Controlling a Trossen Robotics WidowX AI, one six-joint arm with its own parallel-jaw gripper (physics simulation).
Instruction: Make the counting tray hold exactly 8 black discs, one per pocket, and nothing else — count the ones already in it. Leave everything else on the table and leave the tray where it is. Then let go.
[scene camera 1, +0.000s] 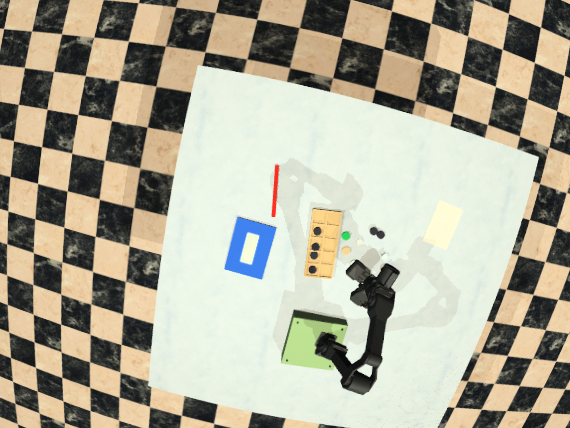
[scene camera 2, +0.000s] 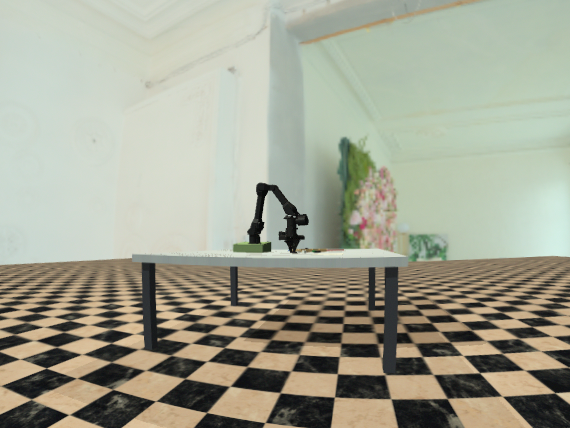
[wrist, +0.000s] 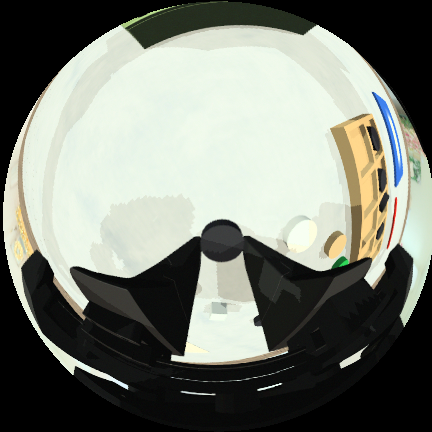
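Observation:
The tan counting tray (scene camera 1: 333, 217) (wrist: 348, 165) lies flat with two rows of pockets. Several black discs sit in its left row in scene view 1, one of them (scene camera 1: 317, 231) near the upper end; the right row shows bare pockets. My gripper (scene camera 1: 369, 280) (scene camera 2: 293, 251) (wrist: 221, 241) is shut on a black disc (wrist: 222, 231), pinched between the fingertips at table level, beside the tray. In scene view 1 the gripper's body hides that disc. Two loose black discs (scene camera 1: 373, 230) (scene camera 1: 381, 234) lie together right of the tray; a finger partly covers one in the wrist view.
Loose near the tray lie a green disc (scene camera 1: 346, 235) (wrist: 341, 263), a tan disc (scene camera 1: 346, 250) (wrist: 335, 245), a white disc (wrist: 300, 234) and a small pale cube (scene camera 1: 384, 257) (wrist: 219, 311). A blue frame (scene camera 1: 232, 245), red strip (scene camera 1: 275, 191) and cream sheet (scene camera 1: 442, 225) lie farther out.

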